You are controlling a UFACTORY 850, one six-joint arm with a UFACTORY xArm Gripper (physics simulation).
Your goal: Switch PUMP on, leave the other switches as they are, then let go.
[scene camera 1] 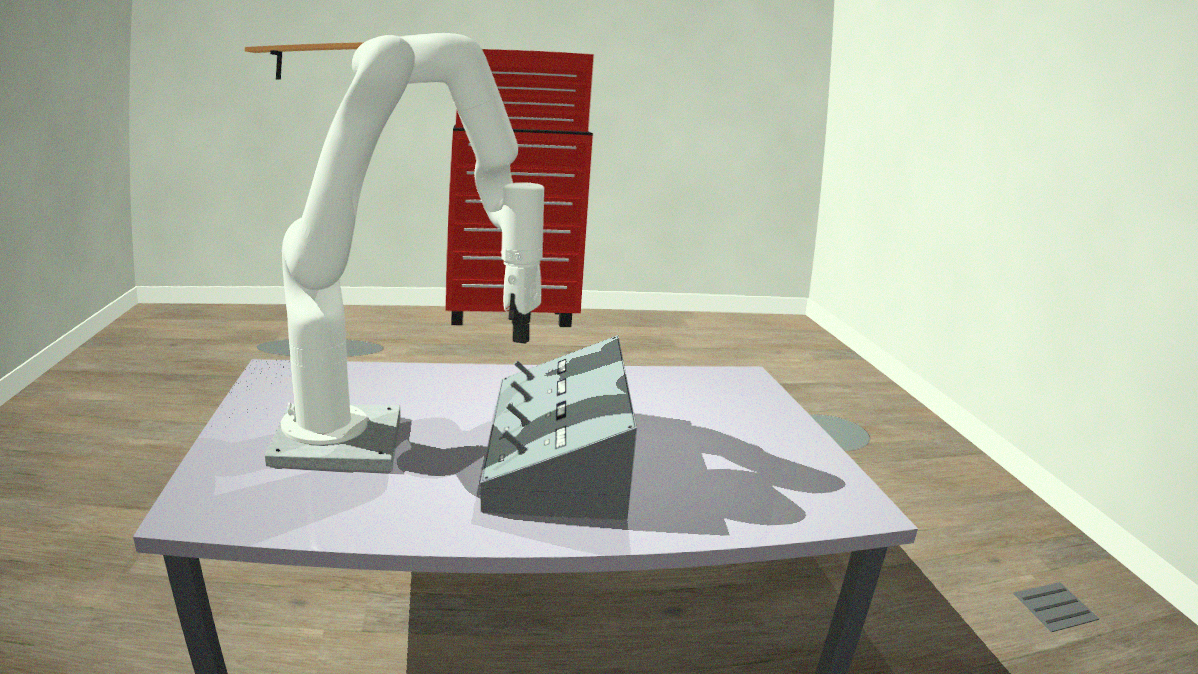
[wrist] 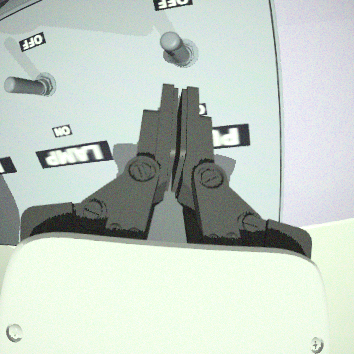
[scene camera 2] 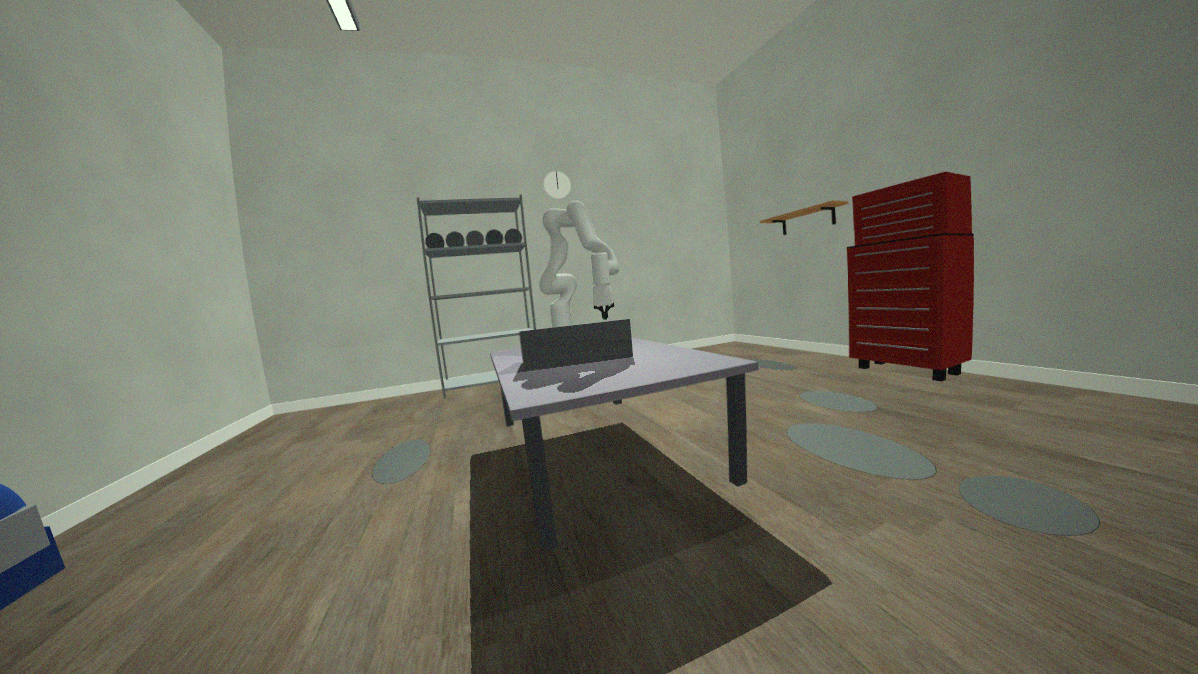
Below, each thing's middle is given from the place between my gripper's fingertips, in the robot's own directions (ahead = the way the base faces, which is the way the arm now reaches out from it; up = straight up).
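Measured from my hand, the grey sloped switch panel (scene camera 1: 579, 435) sits 190 mm to the right of it and 80 mm ahead of it, and it is 90 mm below it.
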